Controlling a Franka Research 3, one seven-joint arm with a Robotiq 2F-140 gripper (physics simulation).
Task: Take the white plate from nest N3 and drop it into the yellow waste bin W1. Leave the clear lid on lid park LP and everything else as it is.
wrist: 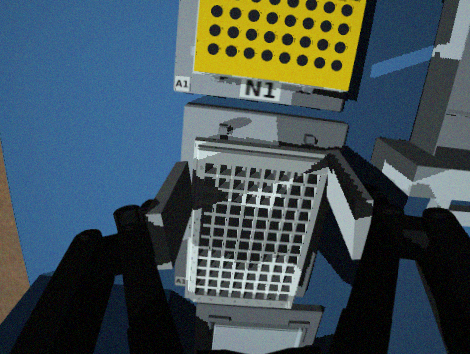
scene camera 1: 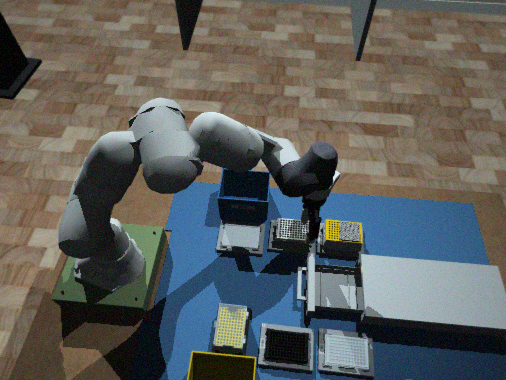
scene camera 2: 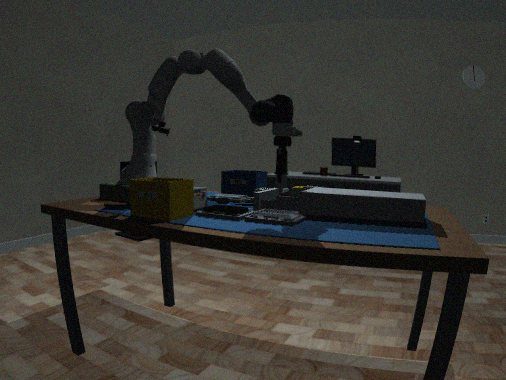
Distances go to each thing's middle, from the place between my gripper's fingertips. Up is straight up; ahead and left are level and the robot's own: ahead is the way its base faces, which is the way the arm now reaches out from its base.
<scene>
I see my gripper 12 cm short of the yellow rack (wrist: 317, 51), 1 cm to the right of it and 1 cm above it.
</scene>
